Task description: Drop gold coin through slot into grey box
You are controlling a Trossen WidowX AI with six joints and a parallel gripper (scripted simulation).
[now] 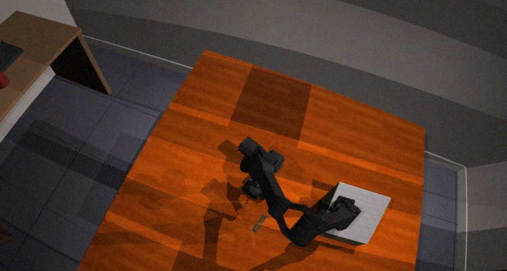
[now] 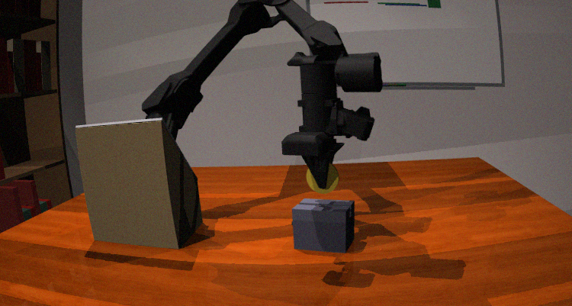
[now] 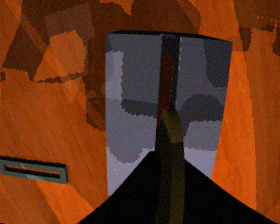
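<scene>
Now: the coin 2 cm above my gripper tip.
</scene>
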